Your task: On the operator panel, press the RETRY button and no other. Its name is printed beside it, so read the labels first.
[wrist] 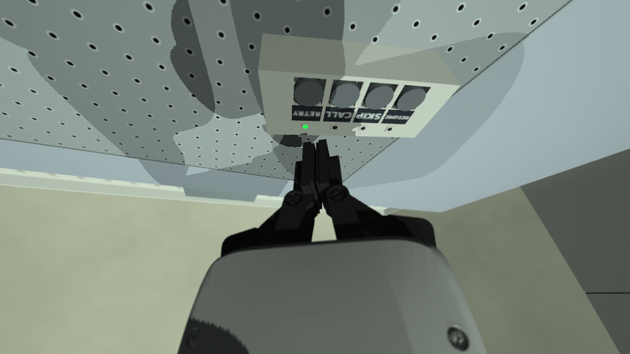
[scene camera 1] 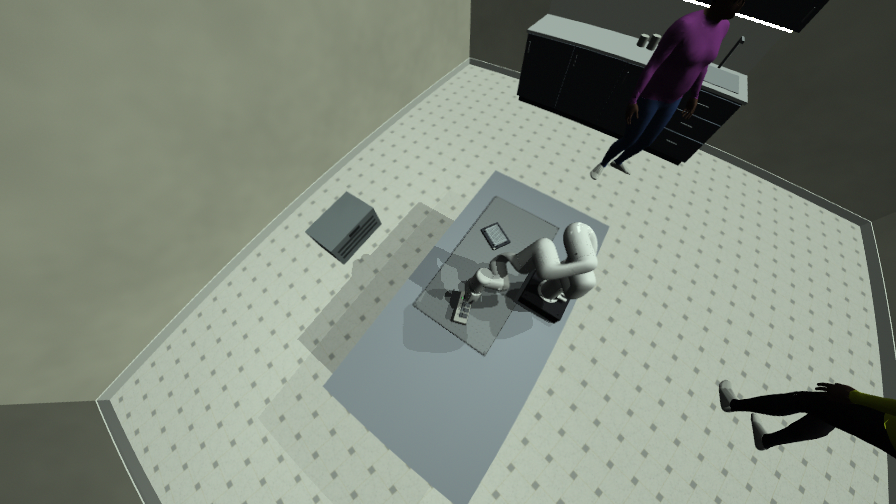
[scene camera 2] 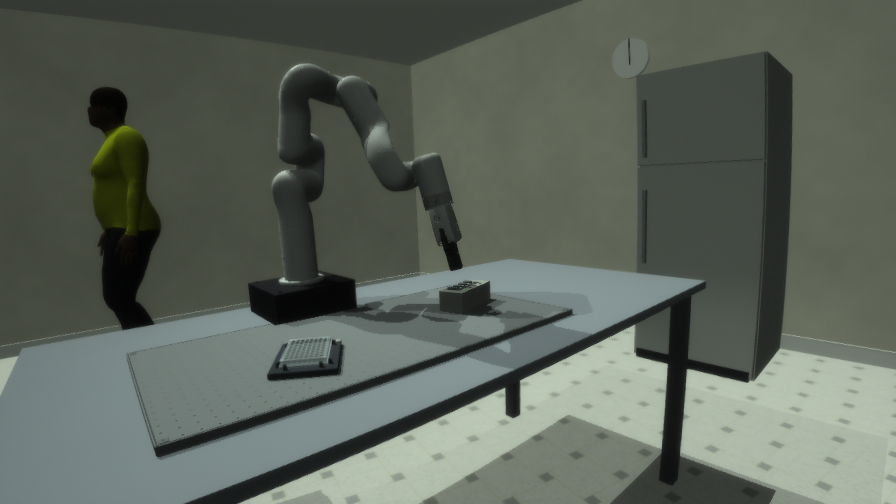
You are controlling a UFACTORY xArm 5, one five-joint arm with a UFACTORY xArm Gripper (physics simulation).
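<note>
The operator panel (scene camera 1: pixel 460 314) (scene camera 2: pixel 456 300) (wrist: pixel 280 100) is a pale box on the perforated board. In the wrist view its labels appear upside down. The RETRY button (wrist: pixel 309 92) is a dark round cap at the left end, and the small lamp (wrist: pixel 305 127) by its label is lit green. To its right are the CALL button (wrist: pixel 345 95), the SKIP button (wrist: pixel 379 96) and the RESUME button (wrist: pixel 411 98); their lamps are dark. My gripper (scene camera 2: pixel 456 269) (wrist: pixel 318 155) is shut and empty, its tips above the panel and apart from it.
The perforated board (scene camera 1: pixel 520 228) (scene camera 2: pixel 206 394) lies on the blue-grey table (scene camera 1: pixel 476 401) (scene camera 2: pixel 68 388). A white well plate (scene camera 1: pixel 495 235) (scene camera 2: pixel 305 352) in a dark holder sits on the board. A person in purple (scene camera 1: pixel 682 50) and a person in yellow (scene camera 2: pixel 125 175) stand away from the table.
</note>
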